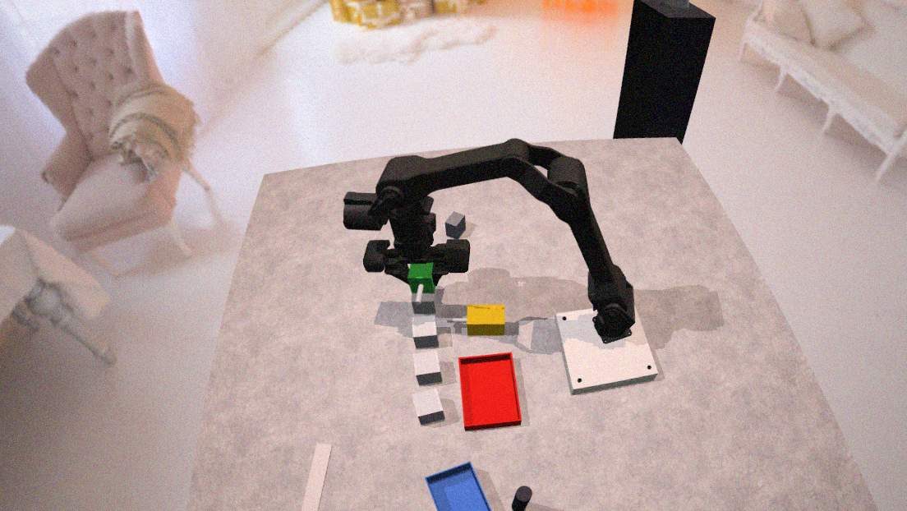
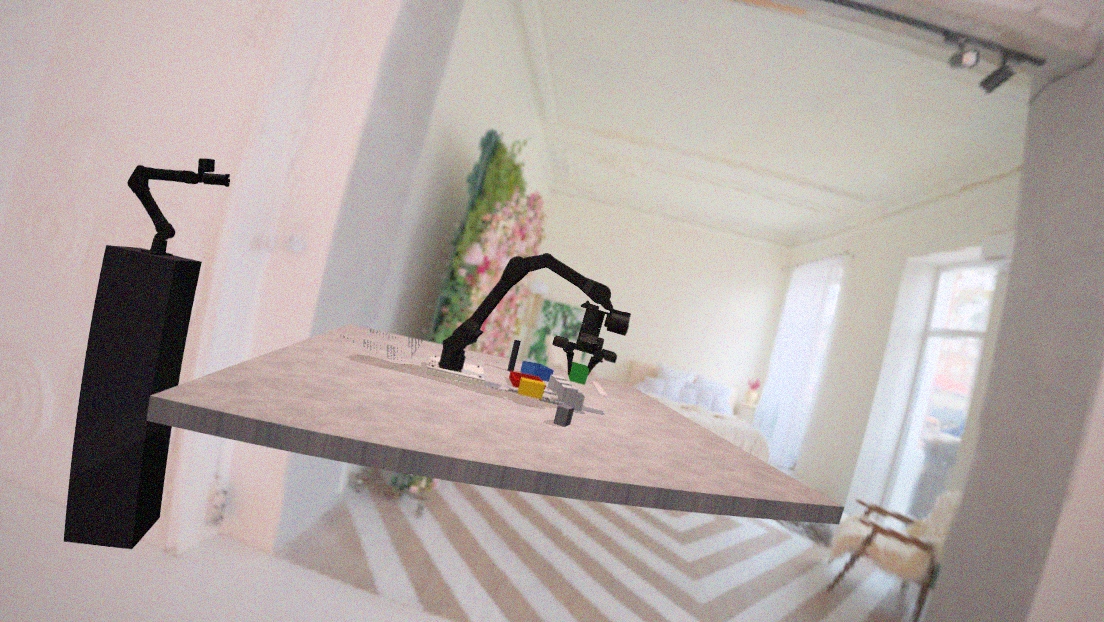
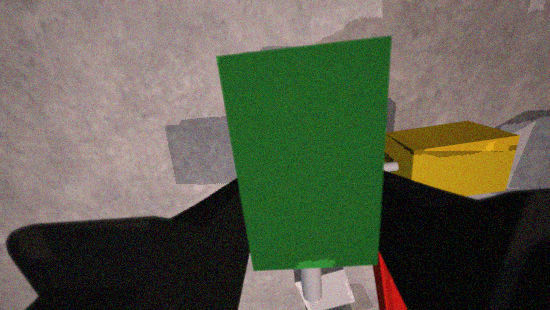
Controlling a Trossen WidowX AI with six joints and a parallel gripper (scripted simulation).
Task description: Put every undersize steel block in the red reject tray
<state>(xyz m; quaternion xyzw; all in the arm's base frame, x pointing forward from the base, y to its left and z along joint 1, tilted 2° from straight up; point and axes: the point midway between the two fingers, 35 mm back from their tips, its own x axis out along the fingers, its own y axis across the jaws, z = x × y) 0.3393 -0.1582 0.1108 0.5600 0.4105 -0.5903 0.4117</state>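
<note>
My gripper tip is now 20 mm below the green GO gauge and 10 mm to the right of it. Also, from my gripper tip: red reject tray 220 mm to the left, 80 mm below, 70 mm behind; then dark cube 200 mm to the right, 110 mm behind, 70 mm below; then yellow gauge 80 mm behind, 70 mm below, 60 mm to the left.
</note>
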